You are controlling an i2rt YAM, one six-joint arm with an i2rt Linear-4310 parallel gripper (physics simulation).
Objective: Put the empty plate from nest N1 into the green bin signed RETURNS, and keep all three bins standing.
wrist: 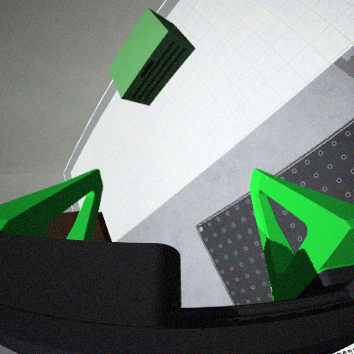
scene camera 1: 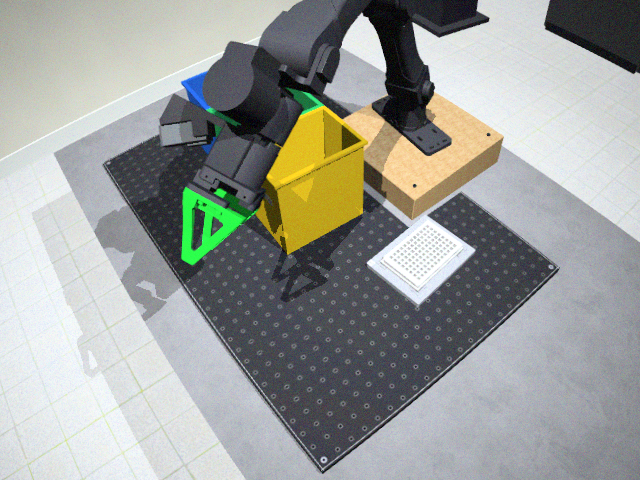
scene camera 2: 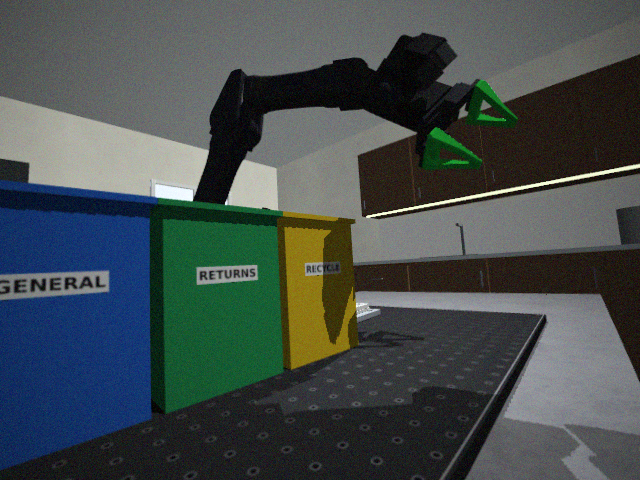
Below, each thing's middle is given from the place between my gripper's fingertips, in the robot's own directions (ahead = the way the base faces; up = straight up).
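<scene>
The yellow recycle bin (scene camera 2: 317, 291) is 20 cm to the right of my hand, 25 cm behind it and 18 cm below it. Going by their middles, the yellow recycle bin is the nearest to my hand of the things named here. I see that the green returns bin (scene camera 2: 215, 315) is 18 cm below my hand, 33 cm to the right of it and 24 cm behind it. The white gridded plate (scene camera 1: 417, 259) is 36 cm behind my hand, 25 cm below it and 1 cm to the left of it, while the pale nest (scene camera 1: 390, 278) is well below my hand, far behind it and a touch to the left of it.
</scene>
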